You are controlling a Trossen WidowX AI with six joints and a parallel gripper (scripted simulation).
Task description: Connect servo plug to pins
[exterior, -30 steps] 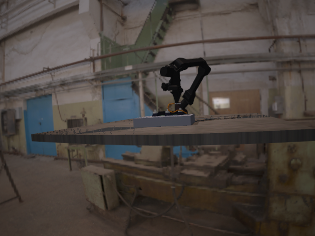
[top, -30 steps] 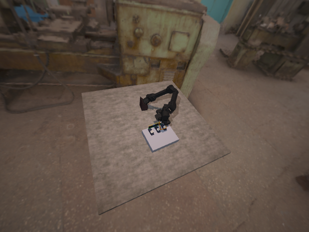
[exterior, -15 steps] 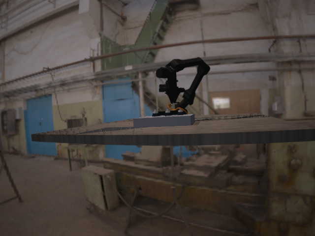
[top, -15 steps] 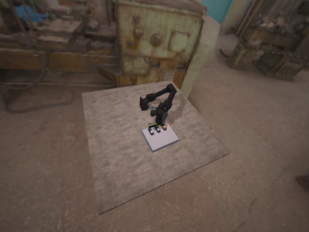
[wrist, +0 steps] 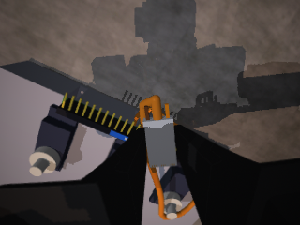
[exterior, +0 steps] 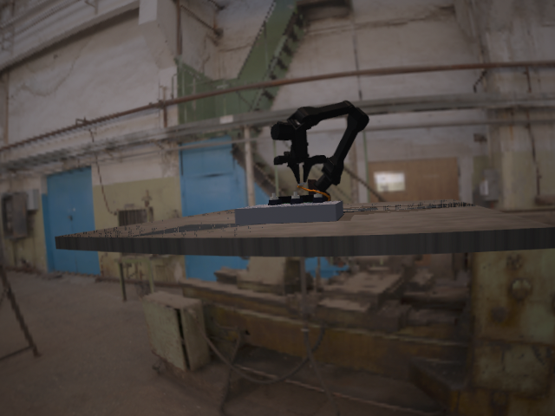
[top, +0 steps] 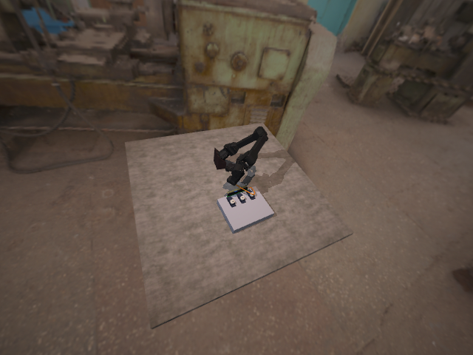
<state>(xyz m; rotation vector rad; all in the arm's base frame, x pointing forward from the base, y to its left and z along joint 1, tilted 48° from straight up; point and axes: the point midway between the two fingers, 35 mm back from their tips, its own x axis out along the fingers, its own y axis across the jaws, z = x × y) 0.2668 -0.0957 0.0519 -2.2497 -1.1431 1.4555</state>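
Right now the blue band is 40 mm ahead of my gripper tip, 20 mm to the right of it and 40 mm below it. Round my gripper tip: grey holder (200 mm ahead, 10 mm to the right, 90 mm below); dark servo (90 mm ahead, 70 mm below).
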